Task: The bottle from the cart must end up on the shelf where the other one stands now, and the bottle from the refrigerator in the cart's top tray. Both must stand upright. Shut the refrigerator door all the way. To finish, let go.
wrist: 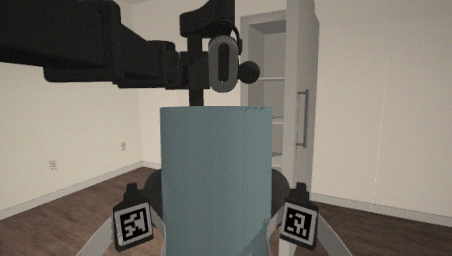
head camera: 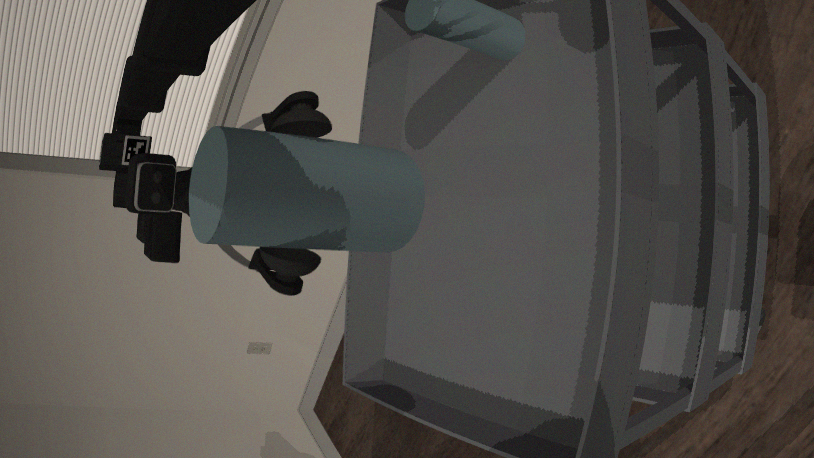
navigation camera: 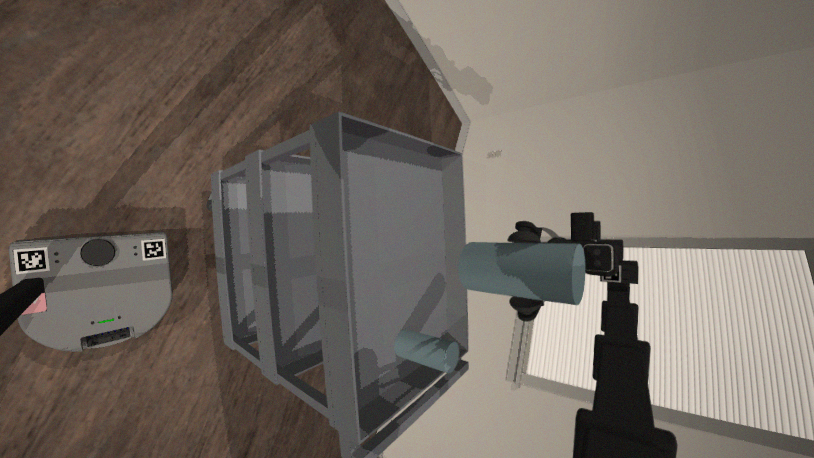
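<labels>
You'd find my gripper in the wrist view [217, 188]. The head camera view shows my gripper too, and so does the navigation camera view. On my gripper, [head camera: 288, 263] and [navigation camera: 527, 238] are the same spot. And there's a window with white blinds, where [head camera: 68, 68] and [navigation camera: 656, 305] are the same spot.
</labels>
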